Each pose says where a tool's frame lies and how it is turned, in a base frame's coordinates. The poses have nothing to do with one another.
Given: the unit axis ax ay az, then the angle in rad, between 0 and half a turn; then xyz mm.
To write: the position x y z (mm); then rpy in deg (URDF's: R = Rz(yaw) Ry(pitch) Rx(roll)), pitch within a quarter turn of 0, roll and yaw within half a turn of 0. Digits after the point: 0 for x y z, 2 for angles.
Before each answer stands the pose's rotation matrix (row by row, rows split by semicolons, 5 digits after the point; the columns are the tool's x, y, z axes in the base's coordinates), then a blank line. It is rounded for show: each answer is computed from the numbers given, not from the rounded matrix.
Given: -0.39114, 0.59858, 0.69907, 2.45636, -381, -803, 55
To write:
-0.50282 -0.85782 -0.10634; 0.02700 -0.13855 0.98999; -0.86397 0.49492 0.09282

-381, -803, 55, 79.38, 59.77, 176.93
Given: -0.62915, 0.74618, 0.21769, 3.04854, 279, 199, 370
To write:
-0.20573 -0.95711 -0.20399; -0.91666 0.11548 0.38263; -0.34266 0.26571 -0.90110

279, 199, 370, 163.57, 20.04, -102.65
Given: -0.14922, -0.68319, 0.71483, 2.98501, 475, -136, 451
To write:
-0.94351 0.09117 -0.31857; 0.31412 -0.05998 -0.94749; -0.10549 -0.99403 0.02795

475, -136, 451, -88.39, 6.06, 161.59
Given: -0.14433, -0.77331, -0.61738, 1.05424, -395, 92, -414
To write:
0.50443 0.59332 -0.62732; -0.48034 0.79655 0.36713; 0.71751 0.11613 0.68680

-395, 92, -414, 9.60, -45.85, -43.60
